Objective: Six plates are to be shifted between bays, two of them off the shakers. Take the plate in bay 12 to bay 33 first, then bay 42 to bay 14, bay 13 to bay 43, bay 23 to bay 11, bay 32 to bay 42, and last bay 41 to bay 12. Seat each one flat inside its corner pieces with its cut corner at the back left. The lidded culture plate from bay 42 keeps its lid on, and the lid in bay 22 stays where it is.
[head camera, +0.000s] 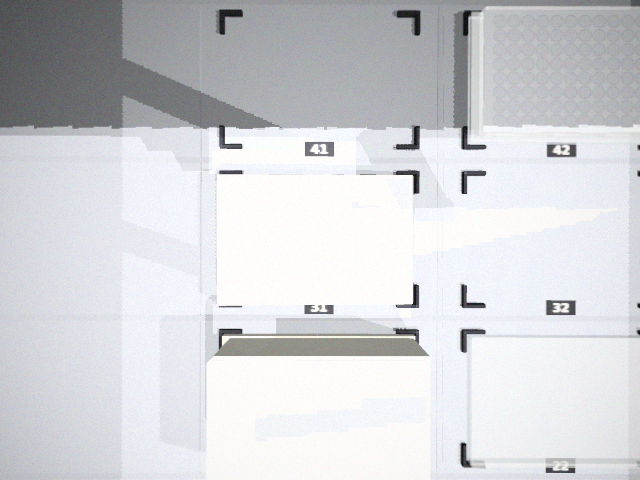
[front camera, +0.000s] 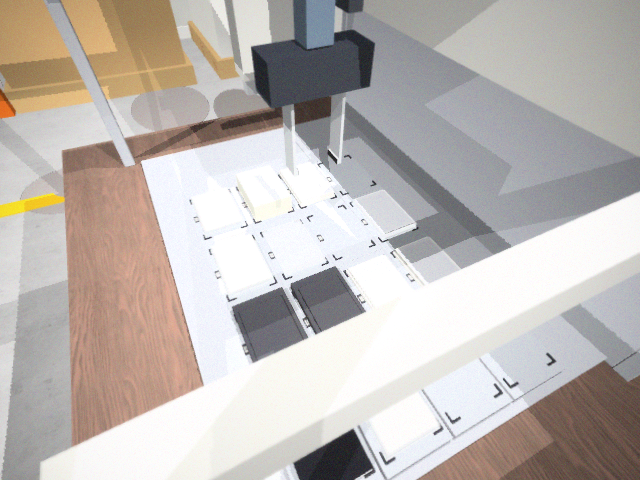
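Where they show: gripper, fingertip midpoint: (front camera: 313, 164); robot's base, origin of the base link: (front camera: 191, 201).
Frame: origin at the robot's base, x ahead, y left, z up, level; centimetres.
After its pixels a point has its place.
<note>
My gripper (front camera: 315, 165) {x 19.4, y 21.2, z 16.0 cm} is open with no plate between its jaws, raised at the back near bays 31 and 41; it does not show in the head view. Bay 41 is empty inside its corner pieces. A clear plate with round wells (front camera: 385, 214) {x 23.9, y 36.1, z 1.4 cm} (head camera: 563, 77) {x 21.9, y 36.0, z 1.4 cm} lies in bay 42. Bay 32 is empty. White plates stand in bay 11 (front camera: 219, 209) {x 7.0, y 4.7, z 1.4 cm} and bay 12 (front camera: 242, 263) {x 23.4, y 4.4, z 1.4 cm}. A white plate (front camera: 379, 276) {x 37.3, y 25.9, z 1.4 cm} in bay 33 and a clear plate (front camera: 426, 253) {x 36.6, y 37.1, z 1.4 cm} in bay 43 are partly hidden by a beam. A dark plate (front camera: 333, 459) {x 59.1, y 4.6, z 3.1 cm} shows in bay 14. Cut corners are unclear.
A white plate (front camera: 307, 183) {x 7.3, y 25.5, z 1.6 cm} (head camera: 315, 237) {x 6.2, y 25.8, z 1.6 cm} is in bay 31, a tall cream block (front camera: 263, 193) {x 9.3, y 14.2, z 4.2 cm} (head camera: 317, 418) {x 6.3, y 15.7, z 4.2 cm} in bay 21. The lid (front camera: 294, 245) {x 23.0, y 15.2, z 0.8 cm} (head camera: 555, 397) {x 21.9, y 15.4, z 0.8 cm} lies in bay 22. Dark shakers (front camera: 268, 322) {x 37.7, y 4.2, z 2.4 cm} (front camera: 325, 297) {x 37.5, y 14.7, z 2.4 cm} stand at bays 13 and 23. A white beam (front camera: 361, 351) {x 62.1, y 2.6, z 40.0 cm} crosses the front view.
</note>
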